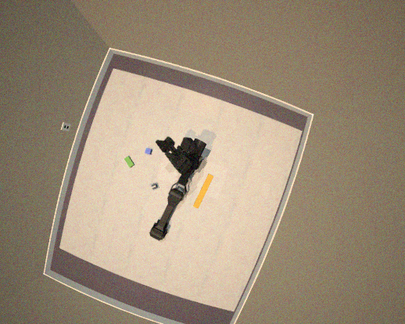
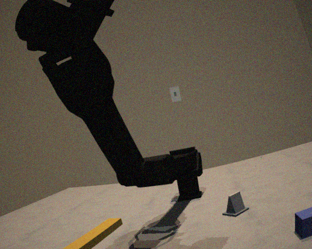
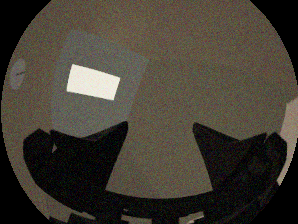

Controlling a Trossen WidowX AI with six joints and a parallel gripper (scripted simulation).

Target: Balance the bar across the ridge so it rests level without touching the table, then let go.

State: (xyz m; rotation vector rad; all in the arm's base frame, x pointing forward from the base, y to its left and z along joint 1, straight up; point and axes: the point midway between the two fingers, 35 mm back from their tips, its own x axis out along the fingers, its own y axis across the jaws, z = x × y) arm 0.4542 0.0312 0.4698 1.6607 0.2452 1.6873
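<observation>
Right now my gripper tip is 170 mm past the yellow bar, 220 mm to the left of it and 490 mm above it. Also, from my gripper tip: blue cube (50 mm behind, 160 mm to the left, 480 mm below); then green block (150 mm behind, 260 mm to the left, 490 mm below).
</observation>
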